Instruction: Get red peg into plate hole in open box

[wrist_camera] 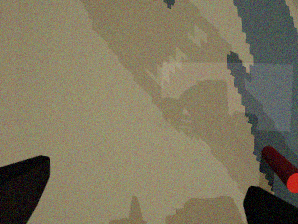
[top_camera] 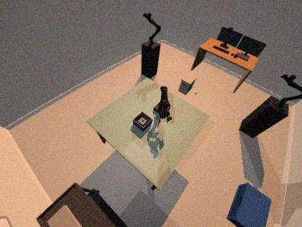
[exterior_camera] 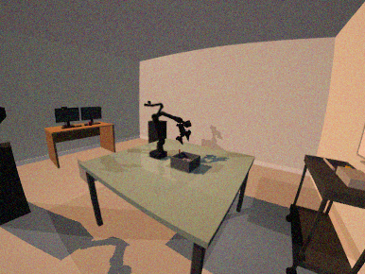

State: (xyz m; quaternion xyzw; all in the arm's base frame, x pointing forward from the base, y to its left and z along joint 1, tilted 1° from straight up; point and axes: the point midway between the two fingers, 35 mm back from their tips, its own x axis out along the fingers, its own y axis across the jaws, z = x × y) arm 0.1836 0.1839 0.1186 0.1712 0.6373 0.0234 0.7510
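Now: the red peg 100 mm below my gripper tip, 80 mm to the right of it and 20 mm behind it. Also, from my gripper tip: dark box 250 mm to the right, 150 mm ahead, 110 mm below; then plate 250 mm to the right, 150 mm ahead, 90 mm below.
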